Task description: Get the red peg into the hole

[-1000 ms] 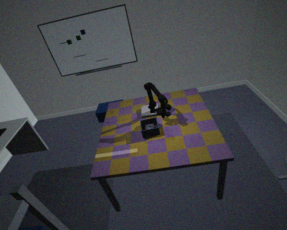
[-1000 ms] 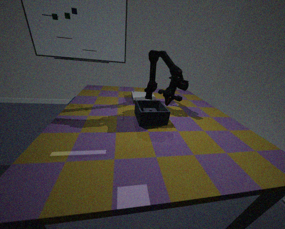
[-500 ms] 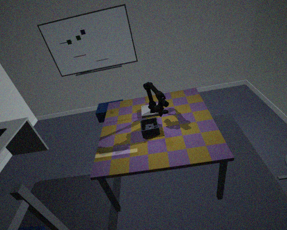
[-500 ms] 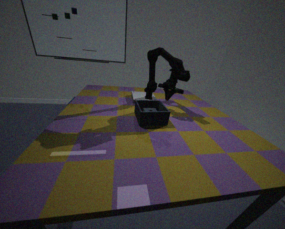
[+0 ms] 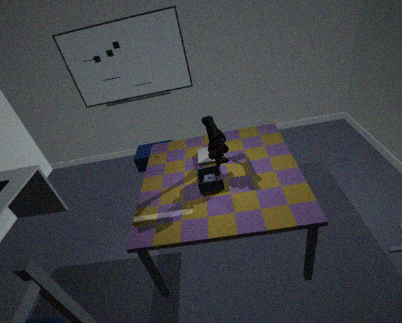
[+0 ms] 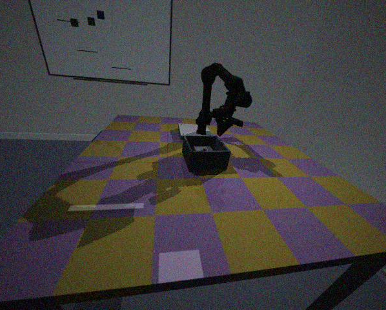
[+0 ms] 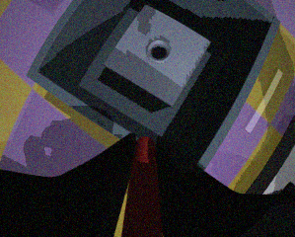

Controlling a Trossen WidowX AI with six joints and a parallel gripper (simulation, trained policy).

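Now: gripper tip 1 cm past the red peg, 1 cm to the right of it and 3 cm below it. From my gripper tip the other things lie so: box: 5 cm ahead, 7 cm to the right, 10 cm below; grey plate: 5 cm ahead, 7 cm to the right, 8 cm below.
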